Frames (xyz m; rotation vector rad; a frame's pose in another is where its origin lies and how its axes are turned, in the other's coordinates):
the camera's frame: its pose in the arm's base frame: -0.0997 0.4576 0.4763 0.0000 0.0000 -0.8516
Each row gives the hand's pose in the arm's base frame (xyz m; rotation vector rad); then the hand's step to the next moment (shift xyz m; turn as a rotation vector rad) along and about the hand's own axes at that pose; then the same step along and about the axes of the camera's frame.
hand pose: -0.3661 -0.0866 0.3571 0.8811 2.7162 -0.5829
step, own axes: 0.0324 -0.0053 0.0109 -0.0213 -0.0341 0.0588
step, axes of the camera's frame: -0.0243 -0.0158 -0.0188 0.0476 -0.0394 -0.0354
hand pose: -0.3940 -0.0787 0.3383 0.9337 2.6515 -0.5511
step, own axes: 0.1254 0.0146 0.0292 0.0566 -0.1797 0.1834
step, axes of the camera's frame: -0.1027 -0.0181 -0.0769 0.0461 -0.2192 -0.1376
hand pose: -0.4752 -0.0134 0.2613 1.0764 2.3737 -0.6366
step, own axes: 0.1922 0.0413 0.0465 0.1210 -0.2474 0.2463
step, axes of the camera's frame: -0.1275 0.0164 -0.1558 0.0247 -0.3035 -0.2092
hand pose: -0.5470 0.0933 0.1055 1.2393 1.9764 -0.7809
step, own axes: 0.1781 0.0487 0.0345 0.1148 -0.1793 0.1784
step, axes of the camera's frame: -0.0668 0.0511 -0.1680 0.0014 -0.2173 -0.1730
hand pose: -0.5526 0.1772 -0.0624 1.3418 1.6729 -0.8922
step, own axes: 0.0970 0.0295 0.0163 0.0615 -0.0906 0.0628
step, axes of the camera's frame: -0.0110 0.0358 -0.0956 -0.0217 -0.0963 -0.0787
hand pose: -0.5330 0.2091 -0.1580 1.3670 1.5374 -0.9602
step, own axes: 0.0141 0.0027 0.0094 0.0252 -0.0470 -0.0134
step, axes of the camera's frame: 0.0046 -0.0001 -0.0165 -0.0445 -0.0265 -0.0184
